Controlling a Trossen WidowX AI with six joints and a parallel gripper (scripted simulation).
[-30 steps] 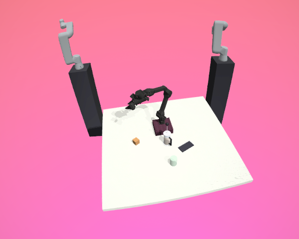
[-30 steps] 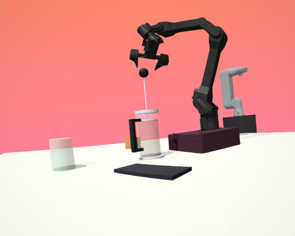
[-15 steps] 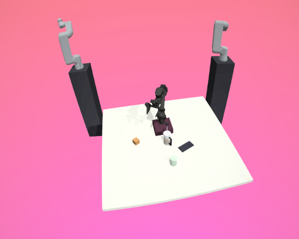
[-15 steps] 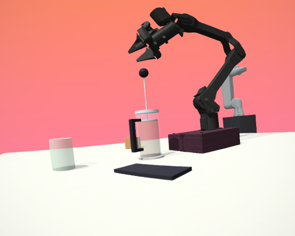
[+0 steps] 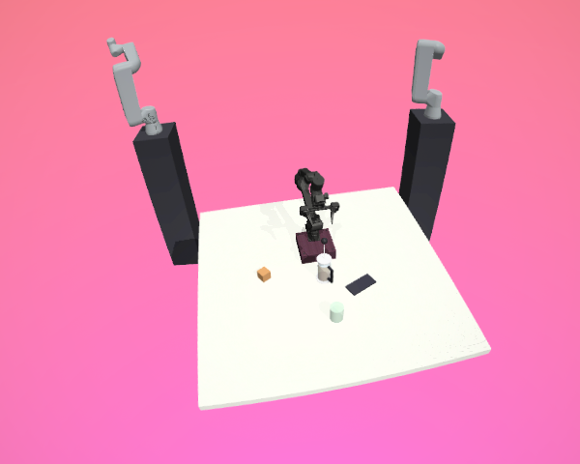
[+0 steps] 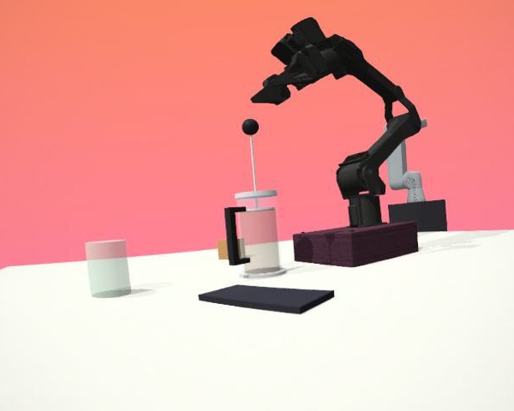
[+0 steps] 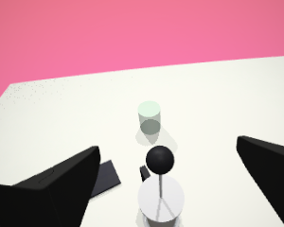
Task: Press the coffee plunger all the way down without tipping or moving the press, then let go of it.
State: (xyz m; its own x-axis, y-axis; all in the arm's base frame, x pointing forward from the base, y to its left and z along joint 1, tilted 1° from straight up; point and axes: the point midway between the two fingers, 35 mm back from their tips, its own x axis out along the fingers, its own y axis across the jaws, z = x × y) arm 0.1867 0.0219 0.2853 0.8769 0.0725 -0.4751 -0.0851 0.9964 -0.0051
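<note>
My gripper tip is now 20 cm above the coffee press, 4 cm short of it and 1 cm to the right of it. From my gripper tip the other things lie so: orange cube 30 cm to the right, 30 cm below.
</note>
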